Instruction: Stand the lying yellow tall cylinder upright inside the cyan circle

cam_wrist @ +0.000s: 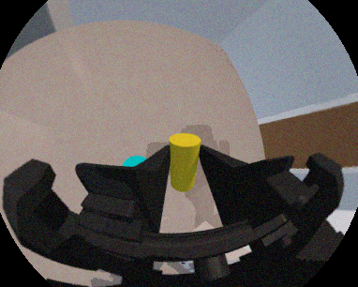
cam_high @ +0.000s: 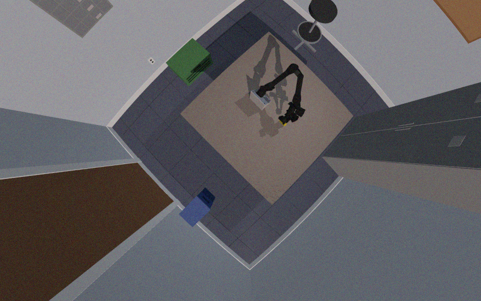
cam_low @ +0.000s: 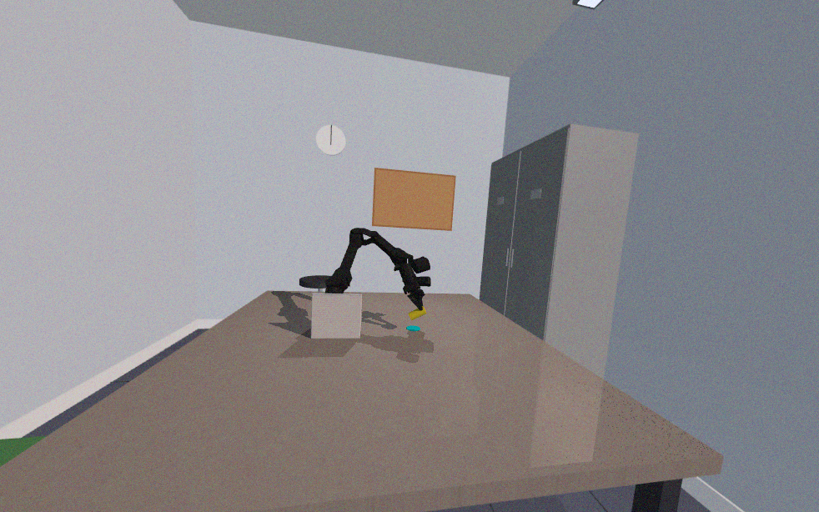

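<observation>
Right now the cyan circle is 10 cm below my gripper tip, 6 cm to the left of it and 2 cm behind it. The rest, counted from my gripper tip: yellow tall cylinder: 2 cm behind, 1 cm below.
</observation>
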